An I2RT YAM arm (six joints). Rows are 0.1 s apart.
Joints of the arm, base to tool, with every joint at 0 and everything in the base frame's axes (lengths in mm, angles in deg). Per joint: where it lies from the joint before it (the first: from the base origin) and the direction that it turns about. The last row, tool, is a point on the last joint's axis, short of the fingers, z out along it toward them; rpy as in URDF.
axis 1: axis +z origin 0 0 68
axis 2: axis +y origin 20 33.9 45.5
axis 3: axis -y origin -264 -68.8 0
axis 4: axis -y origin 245 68.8 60
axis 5: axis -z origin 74 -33.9 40.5
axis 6: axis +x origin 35.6 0 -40.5
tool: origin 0 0 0 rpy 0 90 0
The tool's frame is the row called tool.
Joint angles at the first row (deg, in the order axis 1, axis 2, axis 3, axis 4, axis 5, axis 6):
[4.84, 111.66, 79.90, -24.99, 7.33, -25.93]
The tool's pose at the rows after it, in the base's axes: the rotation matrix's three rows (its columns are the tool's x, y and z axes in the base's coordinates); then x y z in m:
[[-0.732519 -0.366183 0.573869], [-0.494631 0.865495 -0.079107], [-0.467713 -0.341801 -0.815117]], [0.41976 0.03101 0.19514]
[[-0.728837 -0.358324 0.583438], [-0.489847 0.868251 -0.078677], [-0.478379 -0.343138 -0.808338]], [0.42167 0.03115 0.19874]
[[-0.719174 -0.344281 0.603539], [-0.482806 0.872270 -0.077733], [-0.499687 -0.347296 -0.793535]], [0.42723 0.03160 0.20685]
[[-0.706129 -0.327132 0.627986], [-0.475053 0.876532 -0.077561], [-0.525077 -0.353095 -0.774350]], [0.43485 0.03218 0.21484]
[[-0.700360 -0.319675 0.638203], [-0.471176 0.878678 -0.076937], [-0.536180 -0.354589 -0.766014]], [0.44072 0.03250 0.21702]
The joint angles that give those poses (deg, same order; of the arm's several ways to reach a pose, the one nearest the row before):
[4.84, 111.66, 80.86, -24.47, 7.31, -25.76]
[4.84, 111.66, 81.54, -24.47, 7.33, -25.47]
[4.84, 111.98, 83.53, -24.69, 7.38, -25.08]
[4.84, 112.73, 85.95, -24.58, 7.49, -24.67]
[4.82, 113.69, 87.61, -24.51, 7.49, -24.47]

